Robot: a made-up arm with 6 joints.
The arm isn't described. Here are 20 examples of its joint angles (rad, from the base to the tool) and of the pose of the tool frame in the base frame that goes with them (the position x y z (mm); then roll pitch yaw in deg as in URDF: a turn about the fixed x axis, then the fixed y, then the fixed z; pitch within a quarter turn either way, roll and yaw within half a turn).
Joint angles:
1: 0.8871 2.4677 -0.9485 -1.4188 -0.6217 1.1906
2: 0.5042 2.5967 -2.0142 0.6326 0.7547 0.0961
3: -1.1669 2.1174 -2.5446 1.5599 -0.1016 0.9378
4: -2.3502 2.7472 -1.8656 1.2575 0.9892 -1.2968
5: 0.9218 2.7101 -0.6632 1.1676 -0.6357 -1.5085
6: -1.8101 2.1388 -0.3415 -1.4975 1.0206 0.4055
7: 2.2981 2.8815 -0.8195 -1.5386 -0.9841 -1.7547
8: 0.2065 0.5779 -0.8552 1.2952 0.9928 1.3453
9: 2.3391 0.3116 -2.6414 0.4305 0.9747 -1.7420
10: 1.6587 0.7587 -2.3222 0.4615 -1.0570 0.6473
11: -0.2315 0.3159 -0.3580 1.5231 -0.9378 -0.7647
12: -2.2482 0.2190 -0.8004 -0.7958 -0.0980 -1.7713
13: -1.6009 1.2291 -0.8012 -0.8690 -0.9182 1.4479
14: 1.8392 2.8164 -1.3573 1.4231 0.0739 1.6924
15: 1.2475 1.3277 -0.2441 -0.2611 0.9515 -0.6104
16: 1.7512 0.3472 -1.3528 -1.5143 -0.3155 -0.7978
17: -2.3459 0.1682 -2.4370 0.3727 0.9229 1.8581
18: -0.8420 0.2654 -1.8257 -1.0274 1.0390 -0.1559
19: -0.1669 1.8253 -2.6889 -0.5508 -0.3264 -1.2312
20: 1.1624 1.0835 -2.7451 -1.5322 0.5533 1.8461
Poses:
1: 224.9 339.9 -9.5 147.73 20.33 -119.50
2: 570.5 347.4 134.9 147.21 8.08 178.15
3: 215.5 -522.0 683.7 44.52 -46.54 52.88
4: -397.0 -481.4 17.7 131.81 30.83 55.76
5: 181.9 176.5 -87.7 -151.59 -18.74 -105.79
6: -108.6 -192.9 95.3 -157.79 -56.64 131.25
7: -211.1 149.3 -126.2 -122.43 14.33 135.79
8: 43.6 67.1 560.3 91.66 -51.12 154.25
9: 393.9 -442.6 596.9 -6.76 -19.65 50.69
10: 57.3 -340.2 818.3 -53.26 -44.35 -177.11
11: 14.3 -61.4 416.1 81.52 39.12 17.20
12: 39.4 41.2 576.6 -28.52 -40.25 96.66
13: 33.7 -295.1 476.0 62.63 52.39 15.19
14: -129.6 451.3 -137.6 -176.10 -10.88 106.92
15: 57.7 125.6 221.3 173.62 -23.01 -61.21
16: 9.8 -174.6 711.1 -9.41 -30.26 -25.17
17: 432.8 412.6 564.4 13.74 11.52 -12.40
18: -282.5 238.6 681.9 -6.92 57.06 -117.68
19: 327.8 -43.3 866.5 -17.74 -12.56 -106.67
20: -54.6 -219.2 899.2 27.83 -18.02 82.98
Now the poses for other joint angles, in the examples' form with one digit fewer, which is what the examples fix.
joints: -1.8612 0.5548 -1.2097 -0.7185 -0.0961 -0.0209
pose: 9 14 705 -34.3 28.5 -156.4
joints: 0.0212 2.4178 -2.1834 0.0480 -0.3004 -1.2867
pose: 705 14 373 -80.7 18.8 -86.6
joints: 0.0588 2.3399 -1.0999 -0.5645 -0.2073 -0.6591
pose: 488 36 60 -149.1 16.3 -100.6
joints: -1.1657 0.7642 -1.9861 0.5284 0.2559 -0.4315
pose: -47 133 851 -4.8 28.2 -61.5
